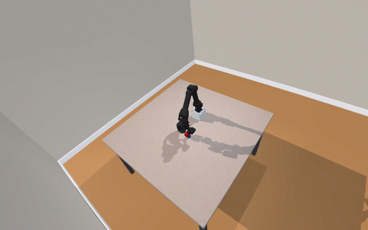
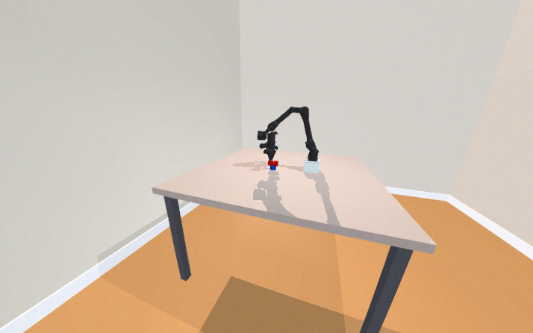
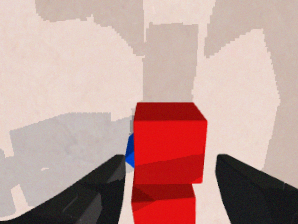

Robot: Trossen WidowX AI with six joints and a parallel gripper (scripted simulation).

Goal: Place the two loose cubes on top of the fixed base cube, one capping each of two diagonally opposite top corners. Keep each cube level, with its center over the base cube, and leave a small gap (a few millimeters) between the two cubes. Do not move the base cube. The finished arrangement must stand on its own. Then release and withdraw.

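Right now the blue cube is 5 cm below my gripper tip and 2 cm behind it.
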